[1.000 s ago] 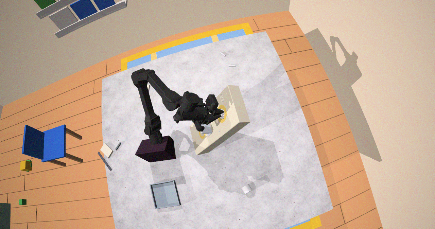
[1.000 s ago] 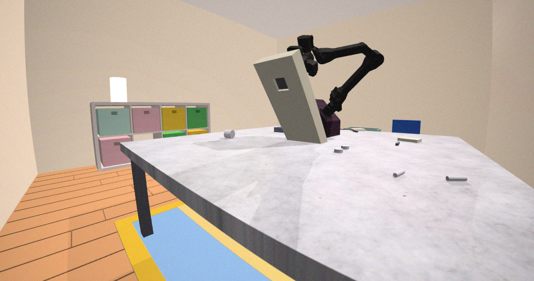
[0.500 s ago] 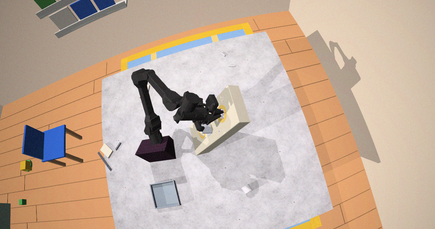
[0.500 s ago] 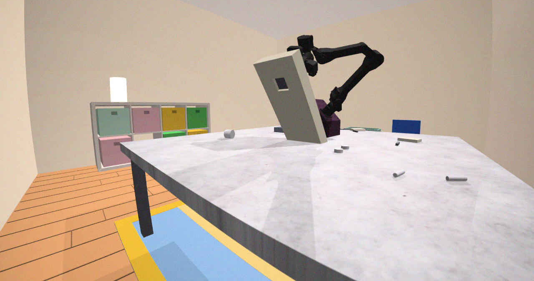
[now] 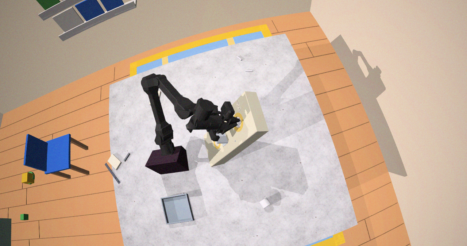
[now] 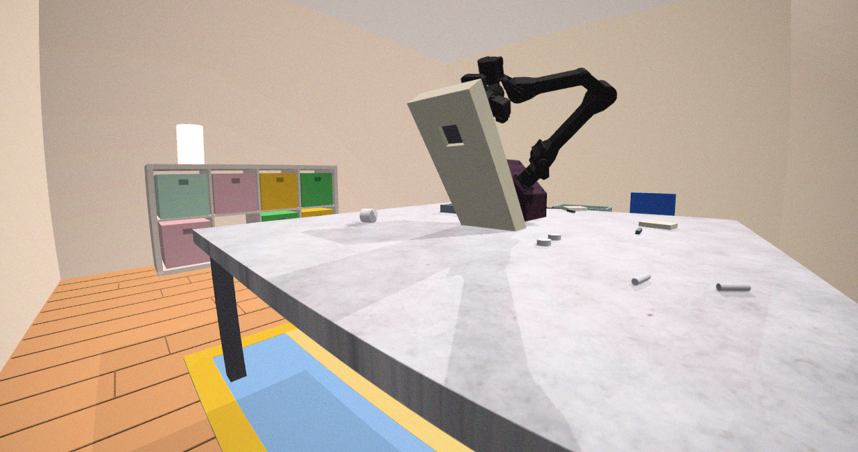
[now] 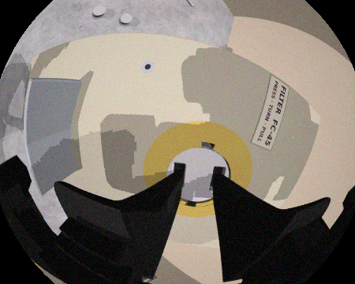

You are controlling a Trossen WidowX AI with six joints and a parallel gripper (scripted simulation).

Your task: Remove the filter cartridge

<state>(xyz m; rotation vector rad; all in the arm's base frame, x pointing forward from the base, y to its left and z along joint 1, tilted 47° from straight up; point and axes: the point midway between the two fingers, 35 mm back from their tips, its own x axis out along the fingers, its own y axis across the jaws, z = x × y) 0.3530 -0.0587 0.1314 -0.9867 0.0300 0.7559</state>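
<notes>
Right now my gripper tip is 1 cm short of the grey round filter cartridge and 1 cm above it. From my gripper tip the other things lie so: grey tray: 37 cm behind, 35 cm to the right, 27 cm below.
</notes>
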